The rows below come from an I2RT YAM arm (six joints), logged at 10 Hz.
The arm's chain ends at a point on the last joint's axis. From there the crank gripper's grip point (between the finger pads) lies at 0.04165 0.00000 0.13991 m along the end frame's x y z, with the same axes.
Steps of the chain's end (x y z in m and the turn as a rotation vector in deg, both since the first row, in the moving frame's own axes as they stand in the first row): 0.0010 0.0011 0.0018 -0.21 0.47 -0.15; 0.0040 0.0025 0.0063 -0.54 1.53 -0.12; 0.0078 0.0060 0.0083 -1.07 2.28 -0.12; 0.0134 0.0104 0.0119 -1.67 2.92 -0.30; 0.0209 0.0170 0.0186 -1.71 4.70 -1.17; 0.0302 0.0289 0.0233 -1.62 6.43 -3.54; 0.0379 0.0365 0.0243 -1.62 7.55 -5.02; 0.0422 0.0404 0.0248 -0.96 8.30 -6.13; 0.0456 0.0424 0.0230 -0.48 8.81 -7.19; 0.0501 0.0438 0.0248 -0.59 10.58 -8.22; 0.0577 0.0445 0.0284 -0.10 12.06 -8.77
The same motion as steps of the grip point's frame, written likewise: 0.0021 0.0015 0.0015 -0.21 0.47 -0.15; 0.0077 0.0037 0.0051 -0.54 1.53 -0.12; 0.0133 0.0085 0.0065 -1.07 2.28 -0.12; 0.0205 0.0142 0.0095 -1.67 2.92 -0.30; 0.0323 0.0202 0.0147 -1.71 4.70 -1.17; 0.0456 0.0297 0.0177 -1.62 6.43 -3.54; 0.0559 0.0359 0.0176 -1.62 7.55 -5.02; 0.0618 0.0372 0.0174 -0.96 8.30 -6.13; 0.0662 0.0370 0.0150 -0.48 8.81 -7.19; 0.0747 0.0374 0.0148 -0.59 10.58 -8.22; 0.0854 0.0362 0.0167 -0.10 12.06 -8.77
